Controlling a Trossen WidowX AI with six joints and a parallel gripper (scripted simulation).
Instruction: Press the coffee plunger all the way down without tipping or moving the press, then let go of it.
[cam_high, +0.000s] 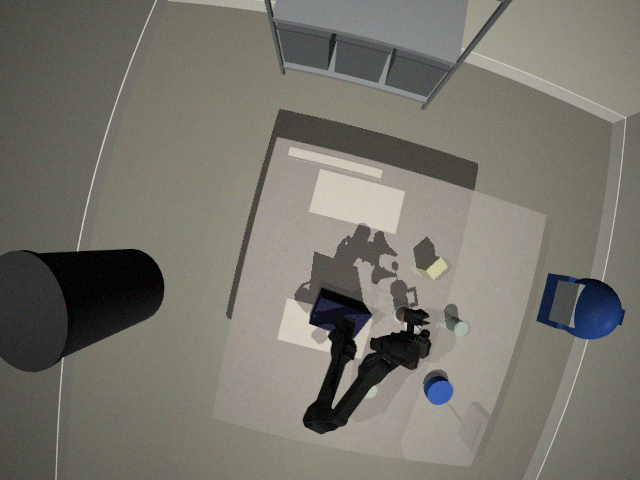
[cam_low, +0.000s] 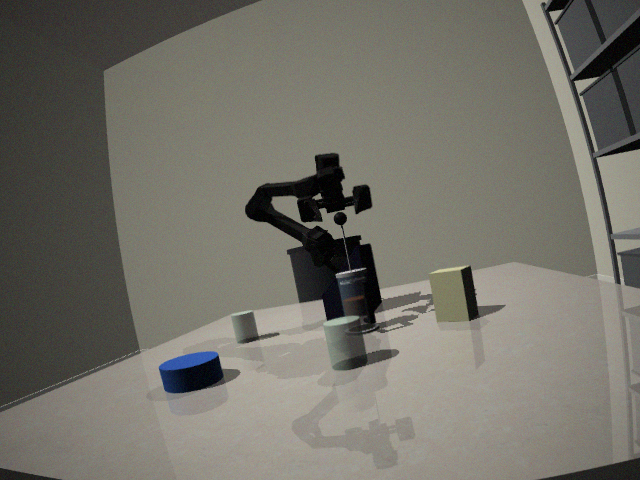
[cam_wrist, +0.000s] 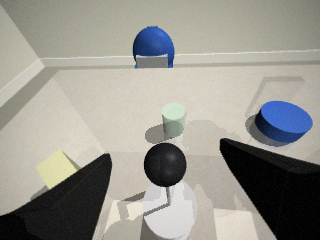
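The coffee press is 14 cm below my gripper tip, 1 cm to the left of it and 1 cm ahead of it.
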